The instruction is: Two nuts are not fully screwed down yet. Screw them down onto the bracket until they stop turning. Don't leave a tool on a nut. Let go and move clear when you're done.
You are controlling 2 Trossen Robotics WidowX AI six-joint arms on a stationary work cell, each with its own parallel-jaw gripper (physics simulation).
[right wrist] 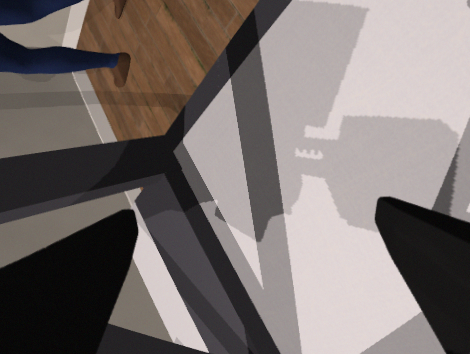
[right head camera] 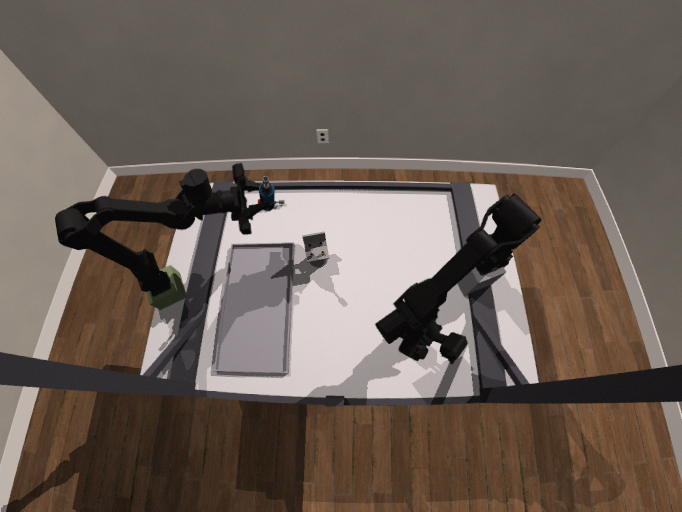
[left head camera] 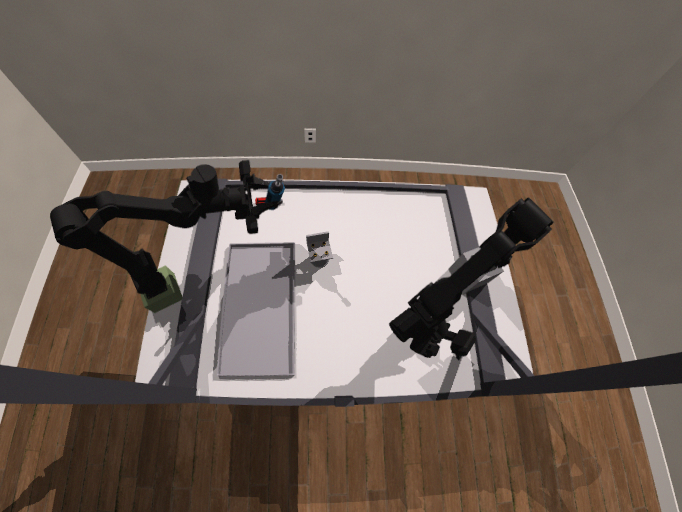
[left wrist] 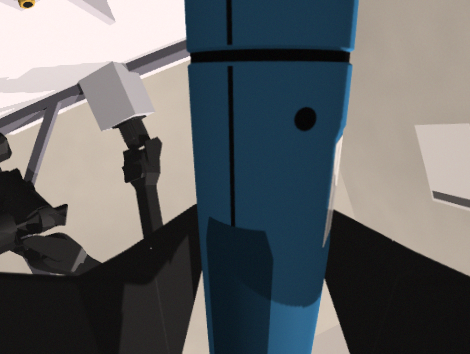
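Where they show: left gripper, fingertip midpoint: (right head camera: 273,195) (left wrist: 260,215); right gripper, fingertip midpoint: (right wrist: 256,215) (right head camera: 438,356) (left head camera: 444,353); left arm's base, origin of the base link: (right head camera: 159,284) (left head camera: 154,285); right arm's base, origin of the base link: (right head camera: 484,262) (left wrist: 129,121).
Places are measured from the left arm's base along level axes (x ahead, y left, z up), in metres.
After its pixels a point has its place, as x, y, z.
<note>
A blue power screwdriver (left head camera: 273,193) @(0.414, -0.047, 0.240) (right head camera: 267,193) @(0.424, -0.055, 0.249) (left wrist: 270,150) @(0.403, 0.006, 0.156) is held above the table's far left part, its silver tip toward the top of the picture in both head views. My left gripper (left head camera: 268,195) @(0.442, -0.018, 0.184) (right head camera: 263,197) @(0.442, -0.018, 0.184) (left wrist: 260,215) @(0.442, -0.018, 0.184) is shut on its body. The L-shaped grey bracket (left head camera: 318,238) @(0.509, -0.105, 0.021) (right head camera: 315,239) @(0.509, -0.106, 0.015) stands on the table, below and right of that gripper, with several brass nuts or studs. Which nuts sit high is too small to tell. One brass piece (left wrist: 27,4) @(0.509, -0.154, 0.010) shows in the left wrist view. My right gripper (left head camera: 444,352) @(0.640, -0.585, 0.026) (right head camera: 433,354) @(0.640, -0.585, 0.026) (right wrist: 256,215) @(0.640, -0.585, 0.026) is open and empty at the near right.
A red tool (left head camera: 260,201) @(0.414, 0.152, -0.039) (right head camera: 259,202) @(0.405, 0.158, -0.038) shows partly behind the left fingers. A shallow grey tray (left head camera: 294,319) @(0.331, -0.277, -0.050) (right head camera: 289,319) @(0.330, -0.279, -0.051) lies left of and nearer than the bracket. Dark frame beams (left head camera: 462,220) @(1.027, -0.253, -0.046) edge the table. A person's blue-clad leg (right wrist: 55,55) shows beyond the frame in the right wrist view.
</note>
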